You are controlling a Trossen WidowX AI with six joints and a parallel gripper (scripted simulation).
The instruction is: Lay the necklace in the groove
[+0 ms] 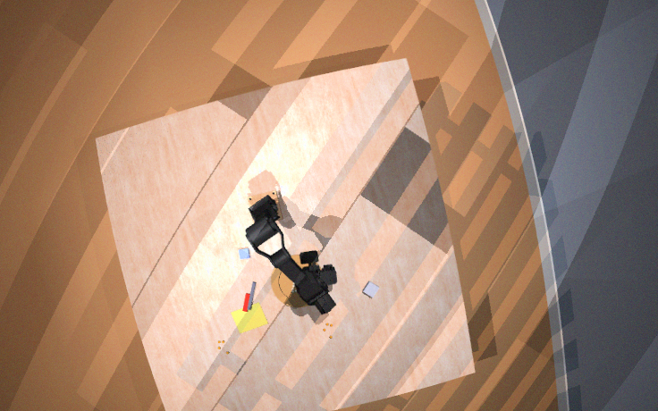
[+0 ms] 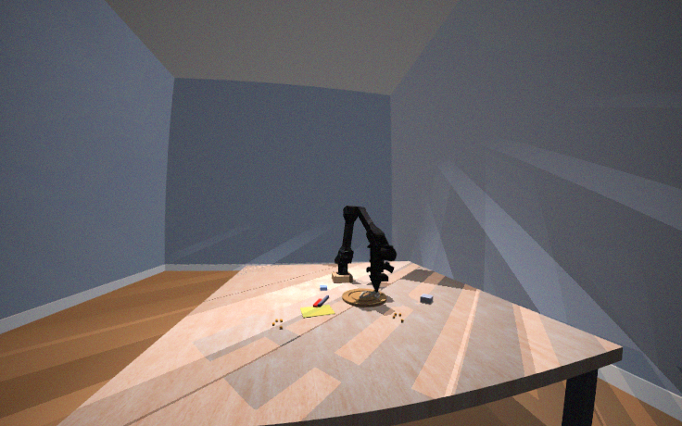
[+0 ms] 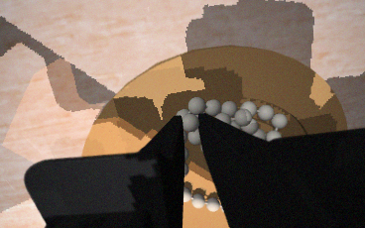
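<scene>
The round bead board lies 1 cm ahead of my gripper tip, 7 cm to the right of it and 1 cm below it. The rest, counted from my gripper tip: grey block: 14 cm ahead, 17 cm to the left, 1 cm below; then blue block: 17 cm behind, 21 cm to the right, 1 cm below; then red marker: 27 cm to the right, 1 cm below.
</scene>
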